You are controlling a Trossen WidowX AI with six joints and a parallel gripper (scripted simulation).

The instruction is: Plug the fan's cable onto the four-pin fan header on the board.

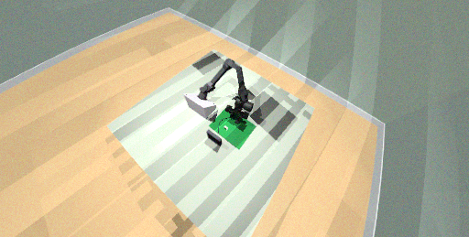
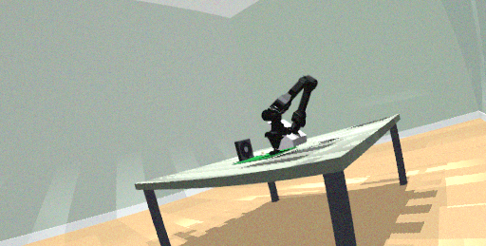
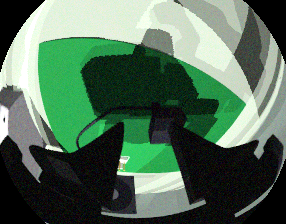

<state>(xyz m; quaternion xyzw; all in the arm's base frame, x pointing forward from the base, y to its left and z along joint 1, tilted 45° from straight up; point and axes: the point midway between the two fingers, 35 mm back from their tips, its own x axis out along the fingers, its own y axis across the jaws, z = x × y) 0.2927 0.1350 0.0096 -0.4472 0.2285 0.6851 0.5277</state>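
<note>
Right now my gripper tip is 20 mm short of the dark fan plug and 10 mm above it. Round my gripper tip: green board (30 mm ahead, 60 mm to the right, 30 mm below); then black fan (10 mm ahead, 230 mm to the right, 40 mm above).
</note>
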